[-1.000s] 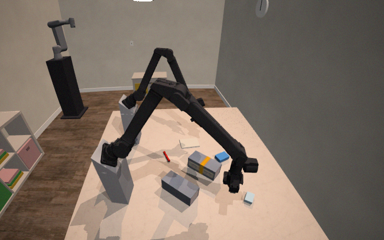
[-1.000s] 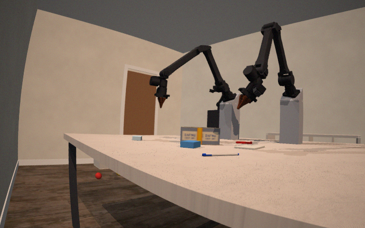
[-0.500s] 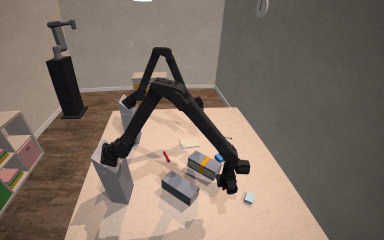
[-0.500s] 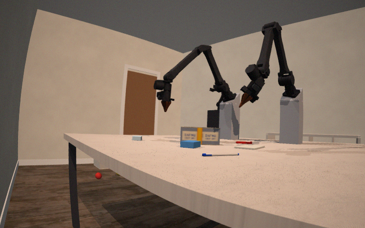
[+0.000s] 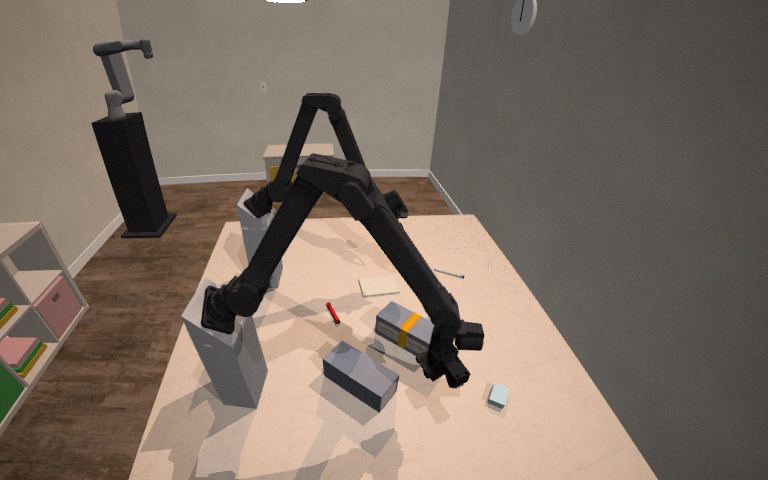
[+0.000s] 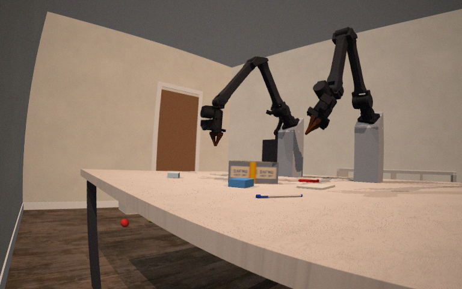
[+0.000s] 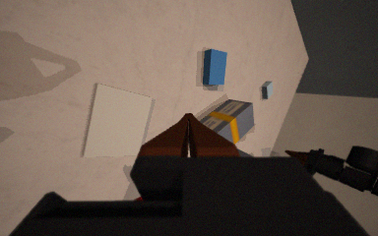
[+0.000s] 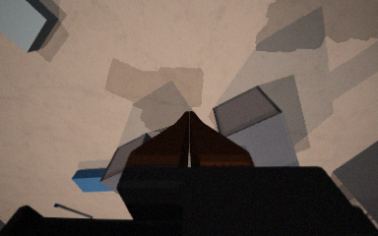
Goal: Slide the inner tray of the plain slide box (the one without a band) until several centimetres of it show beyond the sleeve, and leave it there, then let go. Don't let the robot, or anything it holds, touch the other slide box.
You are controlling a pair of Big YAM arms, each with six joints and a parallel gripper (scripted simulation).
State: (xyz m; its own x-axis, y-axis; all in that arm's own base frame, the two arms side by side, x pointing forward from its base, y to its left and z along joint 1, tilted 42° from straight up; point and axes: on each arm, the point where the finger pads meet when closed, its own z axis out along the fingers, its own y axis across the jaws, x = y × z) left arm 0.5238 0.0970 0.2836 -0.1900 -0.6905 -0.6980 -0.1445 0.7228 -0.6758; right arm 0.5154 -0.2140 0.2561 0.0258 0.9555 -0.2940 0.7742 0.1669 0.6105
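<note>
My right hand is 190 mm past the slide box, 120 mm to the right of it and 140 mm above it. Also, from my right hand: white pad (70 mm behind, 610 mm to the left, 180 mm below); red marker (280 mm behind, 450 mm to the left, 180 mm below); light blue block (260 mm ahead, 170 mm below).
The slide box is 48 cm to the right of my left hand, 20 cm behind it and 18 cm below it. The rest, counted from my left hand: white pad: 22 cm below, 7 cm behind, 2 cm to the left; then red marker: 28 cm behind, 22 cm below, 15 cm to the right; then pen: 28 cm ahead, 22 cm below, 9 cm to the left.
</note>
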